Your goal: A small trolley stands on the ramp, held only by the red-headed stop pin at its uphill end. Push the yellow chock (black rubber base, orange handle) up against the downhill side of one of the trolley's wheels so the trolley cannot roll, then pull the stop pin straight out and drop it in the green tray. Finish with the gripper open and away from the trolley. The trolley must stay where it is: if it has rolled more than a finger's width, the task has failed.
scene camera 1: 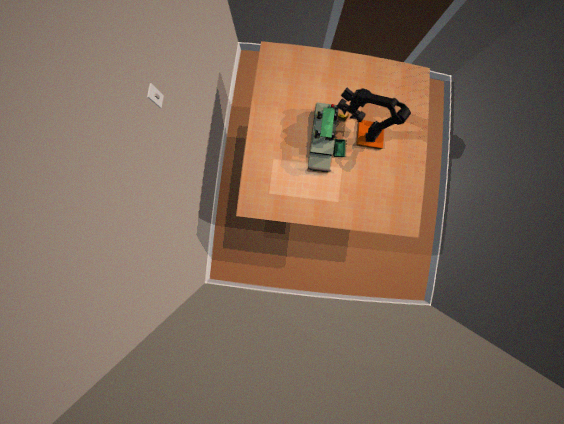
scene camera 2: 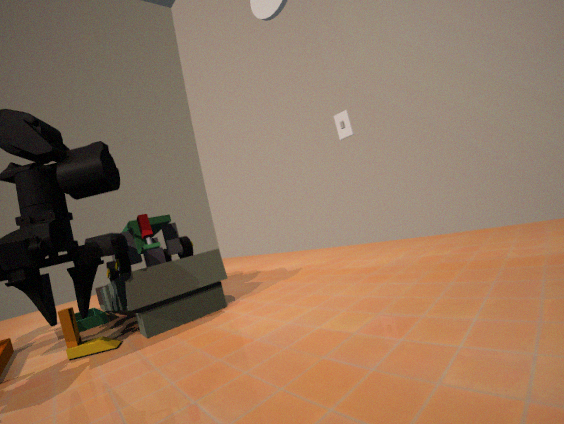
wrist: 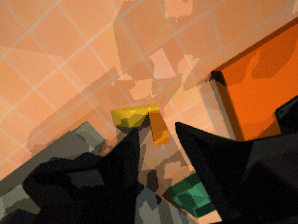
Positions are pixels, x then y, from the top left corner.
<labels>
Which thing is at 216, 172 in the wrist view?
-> The gripper.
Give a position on a yellow chock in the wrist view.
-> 143, 115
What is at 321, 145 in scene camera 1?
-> A grey ramp.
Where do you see a trolley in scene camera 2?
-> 122, 262
</labels>
